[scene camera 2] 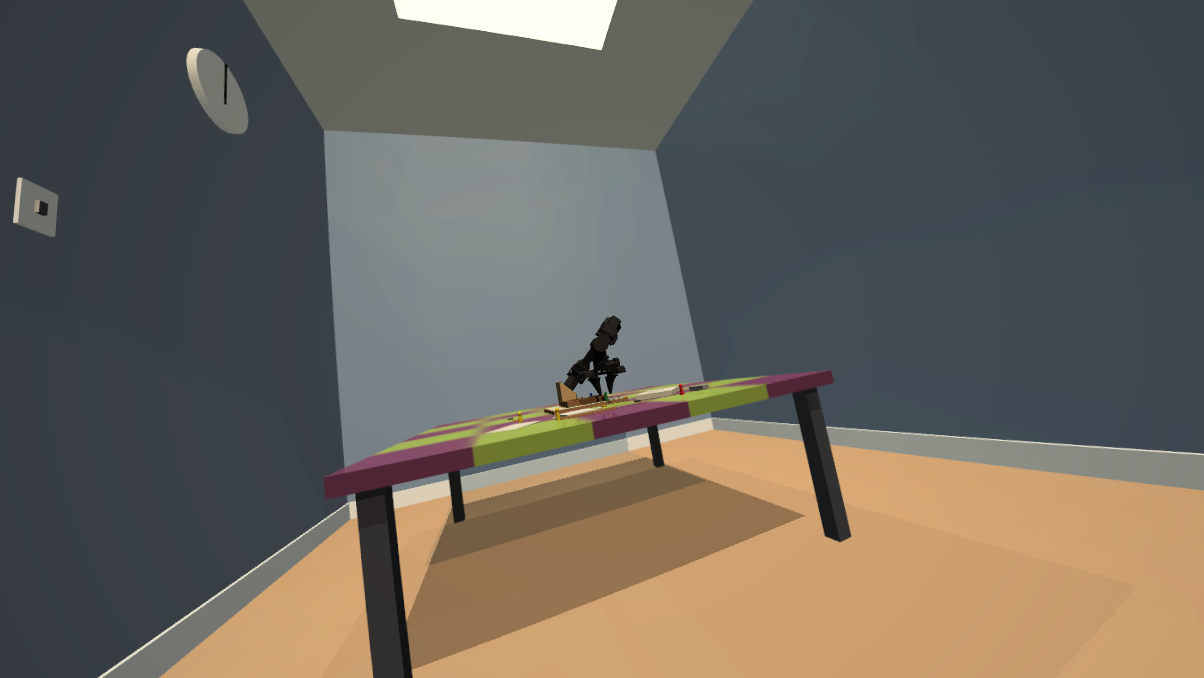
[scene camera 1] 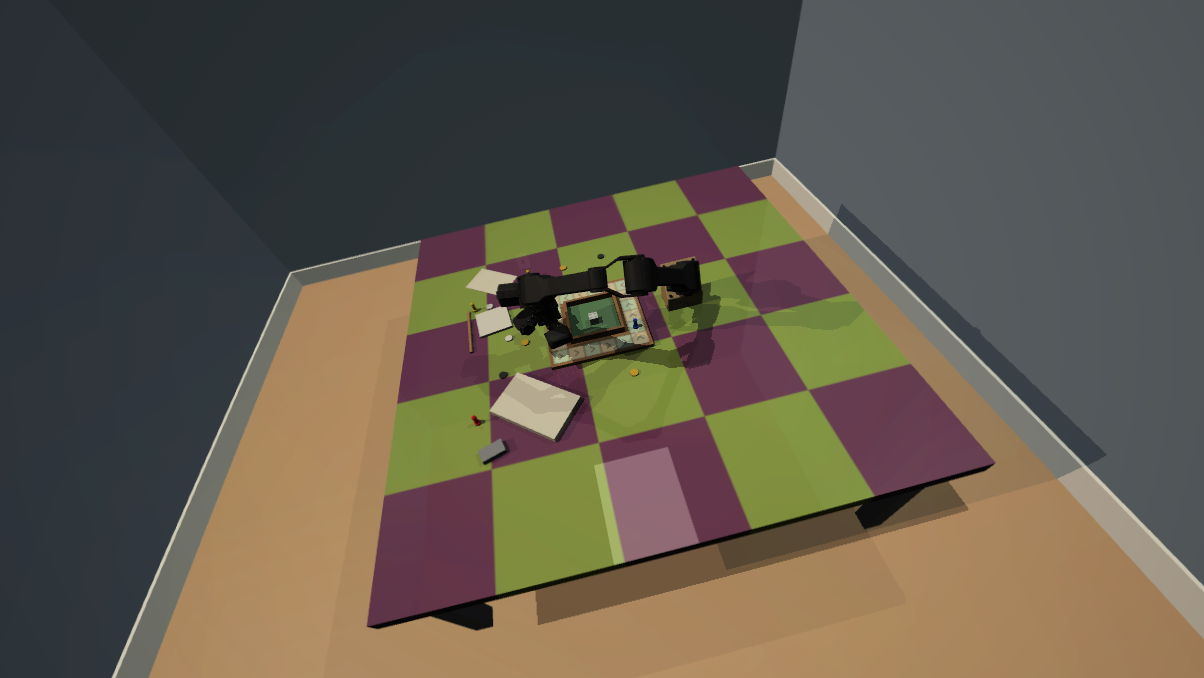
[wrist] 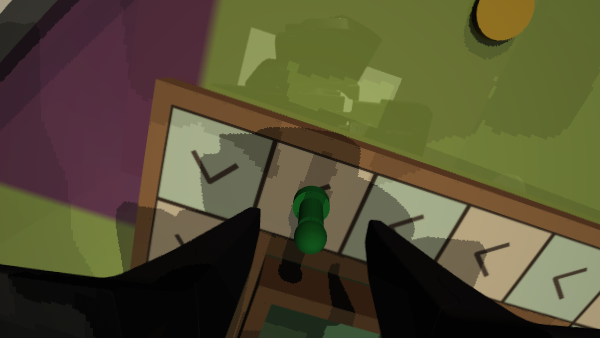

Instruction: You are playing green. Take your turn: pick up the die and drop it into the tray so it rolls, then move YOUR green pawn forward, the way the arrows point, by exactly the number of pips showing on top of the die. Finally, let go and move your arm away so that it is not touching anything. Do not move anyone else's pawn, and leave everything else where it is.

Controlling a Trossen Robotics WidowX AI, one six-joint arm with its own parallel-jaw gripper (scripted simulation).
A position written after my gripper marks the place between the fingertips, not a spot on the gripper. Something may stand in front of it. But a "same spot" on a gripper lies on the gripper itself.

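My gripper: visible in scene camera 1 [556, 339], scene camera 2, wrist view. Same spot on my gripper: [wrist: 201, 281] and [scene camera 2: 610, 381].
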